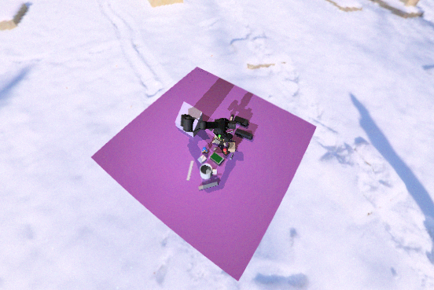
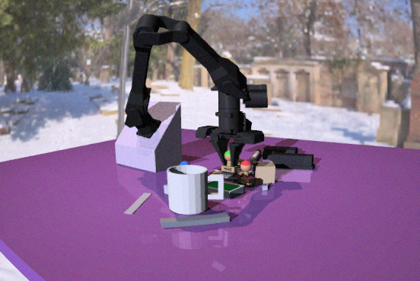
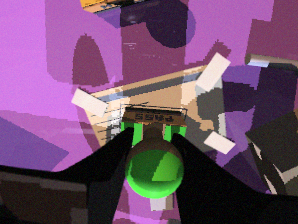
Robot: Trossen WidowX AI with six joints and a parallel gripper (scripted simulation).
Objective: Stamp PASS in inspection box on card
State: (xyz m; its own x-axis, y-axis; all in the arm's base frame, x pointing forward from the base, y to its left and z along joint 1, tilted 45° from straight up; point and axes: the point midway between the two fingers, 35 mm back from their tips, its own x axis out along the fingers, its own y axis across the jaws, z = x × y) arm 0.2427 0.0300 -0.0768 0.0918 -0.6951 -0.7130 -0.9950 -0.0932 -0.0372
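My gripper tip is right at the green-knob stamp. From my gripper tip the other things lie so: tan card 10 mm ahead, 30 mm below; orange stamp 30 mm behind, 80 mm to the left; tan block 110 mm ahead.
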